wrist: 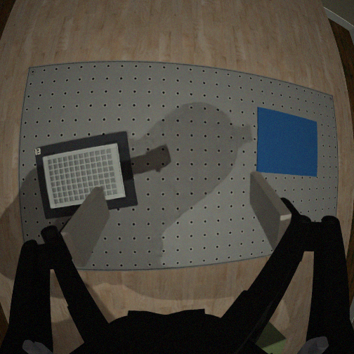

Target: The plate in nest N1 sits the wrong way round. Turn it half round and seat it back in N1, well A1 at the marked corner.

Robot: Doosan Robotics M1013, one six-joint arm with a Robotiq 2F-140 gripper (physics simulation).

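A white multiwell plate (82, 175) lies in a black nest (131, 192) at the left of the wrist view. The nest has a small light label at its upper left corner, too small to read surely. The plate's well A1 and the nest's corner mark cannot be told apart at this size. My gripper (176, 195) is open and holds nothing. It hangs above the board, with its left finger overlapping the lower edge of the plate and nest in the view and its right finger below the blue square.
A grey perforated board (200, 85) lies on a wooden table (175, 30) and bears the nest. A flat blue square (287, 142) lies on the board's right part. Part of a green object (272, 339) shows at the bottom, behind the gripper. Arm shadows fall across the board.
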